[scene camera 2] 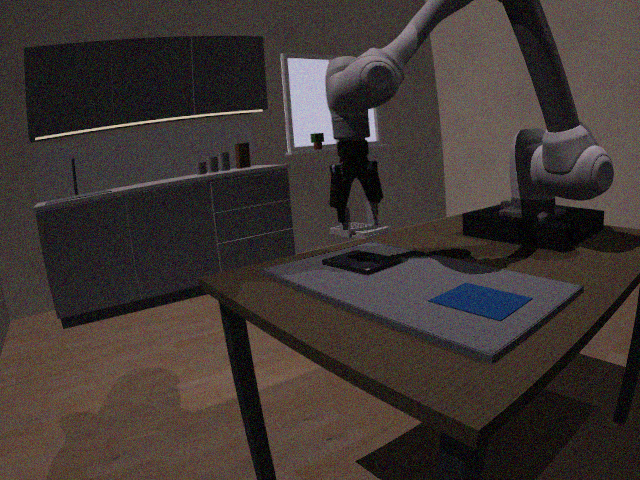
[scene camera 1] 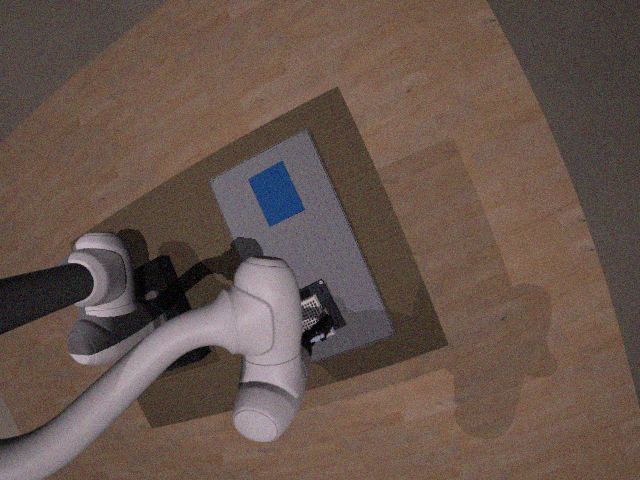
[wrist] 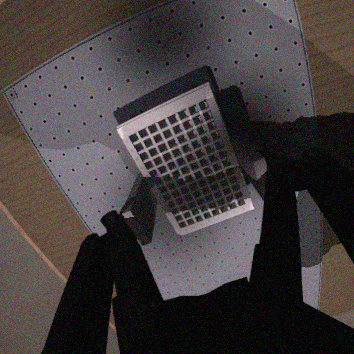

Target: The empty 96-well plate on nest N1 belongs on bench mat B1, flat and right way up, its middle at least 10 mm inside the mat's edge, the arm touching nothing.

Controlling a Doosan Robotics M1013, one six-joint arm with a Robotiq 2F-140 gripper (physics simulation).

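Places are measured from the arm's base along level axes (x up, y ahead, z left), in centimetres.
Pixels of known places: gripper, between the fingertips: (scene camera 1: 312,318) (wrist: 190,166); arm's base, origin of its link: (scene camera 2: 533,214) (scene camera 1: 148,319).
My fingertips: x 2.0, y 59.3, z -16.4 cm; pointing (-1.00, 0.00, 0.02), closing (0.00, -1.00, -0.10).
Observation:
For each thing: its top centre in the pictures, then the offset to it from my fingertips. Level surfaces: height alone.
- white 96-well plate, centre of its top: (wrist: 191,172) (scene camera 2: 359,227) (scene camera 1: 311,320) dy +0.0, dx +1.5, dz -0.1 cm
- dark nest N1, centre of its top: (wrist: 186,150) (scene camera 2: 361,257) (scene camera 1: 317,311) dy +0.3, dx -6.2, dz +0.2 cm
- blue bench mat B1, height of its surface: dx -7.4 cm
- grey perforated board, height of its surface: dx -7.6 cm
- brown table, height of its surface: dx -8.9 cm
The white 96-well plate (scene camera 1: 310,310) (scene camera 2: 367,230) (wrist: 175,145) is between the fingers of my gripper (scene camera 2: 361,225) (wrist: 190,166), which is shut on its two long sides. The plate hangs about level, wells up, in the air above the dark nest N1 (scene camera 1: 333,304) (scene camera 2: 343,264) (wrist: 162,95), with a gap between them in scene camera 2. In scene camera 1 the arm hides part of the plate and nest. The blue bench mat B1 (scene camera 1: 276,193) (scene camera 2: 480,300) lies flat with nothing on it, at the other end of the grey board. The mat does not show in the wrist view.
The grey perforated board (scene camera 1: 320,232) (scene camera 2: 413,299) (wrist: 65,100) carries the nest and mat on the brown table (scene camera 1: 351,175) (scene camera 2: 361,346). The arm's black base (scene camera 2: 568,227) stands on the table beyond the board. Kitchen cabinets (scene camera 2: 155,242) stand in the background.

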